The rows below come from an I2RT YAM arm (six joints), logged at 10 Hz.
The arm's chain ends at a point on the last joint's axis. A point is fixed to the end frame.
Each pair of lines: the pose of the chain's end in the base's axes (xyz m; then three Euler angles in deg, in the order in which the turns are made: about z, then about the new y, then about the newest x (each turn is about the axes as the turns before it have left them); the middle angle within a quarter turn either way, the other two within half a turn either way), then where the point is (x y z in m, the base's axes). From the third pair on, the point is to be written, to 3 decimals.
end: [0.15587 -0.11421 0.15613 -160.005 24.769 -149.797]
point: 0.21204 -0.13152 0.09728
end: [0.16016 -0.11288 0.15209 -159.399 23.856 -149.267]
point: 0.21574 -0.13061 0.09280
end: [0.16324 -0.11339 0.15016 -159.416 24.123 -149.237]
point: 0.219 -0.131 0.091
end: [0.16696 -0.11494 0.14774 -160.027 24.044 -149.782]
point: 0.222 -0.133 0.088
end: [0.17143 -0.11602 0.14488 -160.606 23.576 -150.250]
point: 0.226 -0.134 0.085
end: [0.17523 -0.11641 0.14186 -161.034 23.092 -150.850]
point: 0.229 -0.134 0.081
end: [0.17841 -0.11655 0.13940 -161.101 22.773 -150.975]
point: 0.232 -0.134 0.078
